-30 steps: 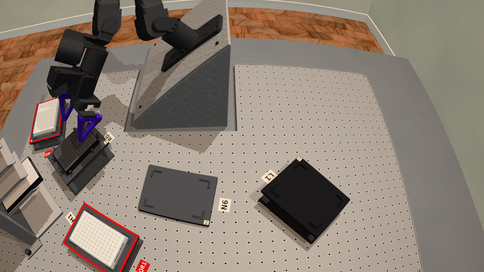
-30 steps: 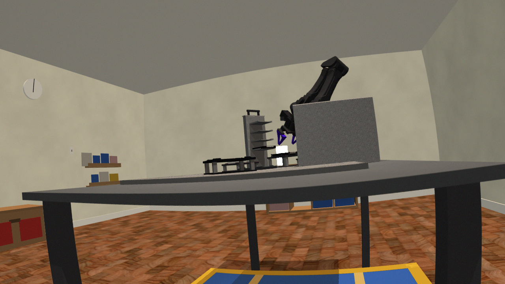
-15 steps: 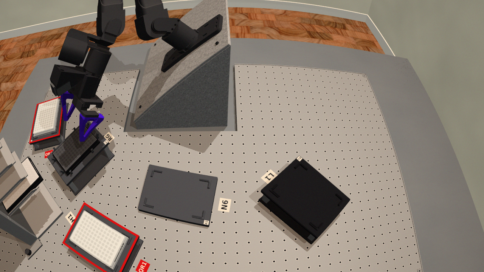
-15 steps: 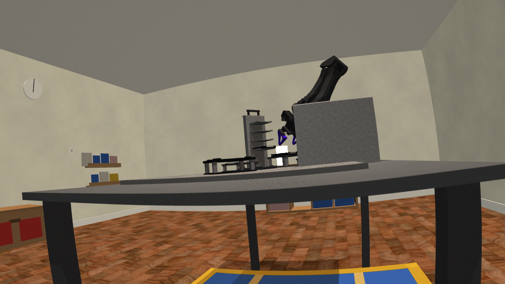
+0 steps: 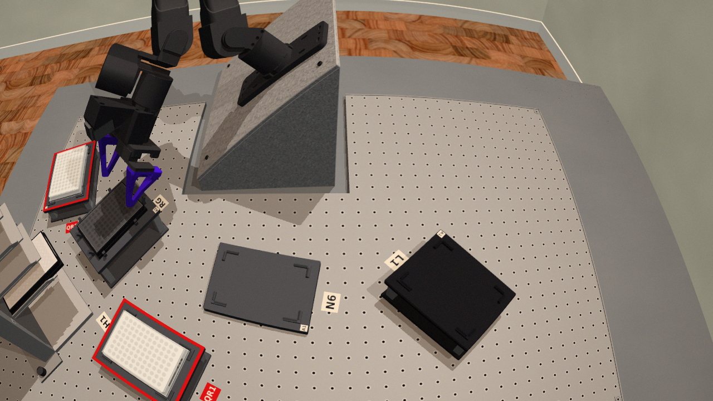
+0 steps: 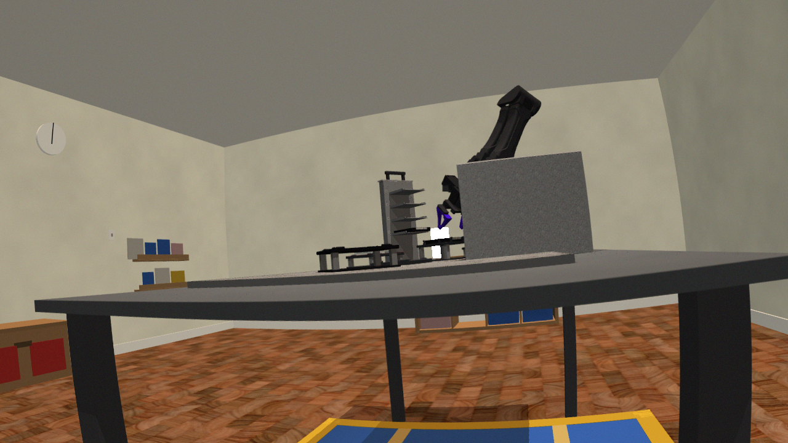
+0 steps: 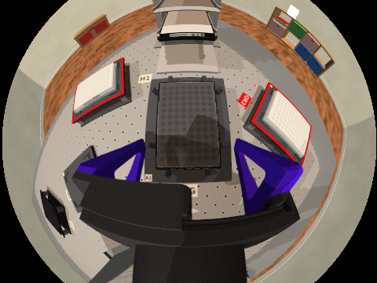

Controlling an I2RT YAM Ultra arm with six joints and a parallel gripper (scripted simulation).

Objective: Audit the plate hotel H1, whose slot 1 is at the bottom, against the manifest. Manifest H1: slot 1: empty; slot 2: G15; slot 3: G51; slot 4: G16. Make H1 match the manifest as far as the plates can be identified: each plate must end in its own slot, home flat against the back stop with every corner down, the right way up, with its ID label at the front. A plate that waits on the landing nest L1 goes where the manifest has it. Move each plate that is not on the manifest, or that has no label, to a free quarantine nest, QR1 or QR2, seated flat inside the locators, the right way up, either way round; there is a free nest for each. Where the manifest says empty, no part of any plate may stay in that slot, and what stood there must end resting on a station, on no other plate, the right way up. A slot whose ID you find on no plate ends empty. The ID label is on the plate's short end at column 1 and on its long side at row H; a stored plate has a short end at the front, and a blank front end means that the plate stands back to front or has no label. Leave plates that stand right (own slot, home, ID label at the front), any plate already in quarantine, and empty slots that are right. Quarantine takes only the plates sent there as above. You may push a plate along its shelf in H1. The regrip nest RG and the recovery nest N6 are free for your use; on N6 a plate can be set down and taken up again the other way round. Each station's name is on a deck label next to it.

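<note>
Right now my hand is 30 mm short of the regrip nest RG, 20 mm to the left of it and 60 mm above it. From my hand the other things lie so: quarantine nest QR2 (80 mm behind, 200 mm to the right, 80 mm below); quarantine nest QR1 (250 mm ahead, 80 mm to the left, 80 mm below); recovery nest N6 (100 mm ahead, 250 mm to the left, 100 mm below).
</note>
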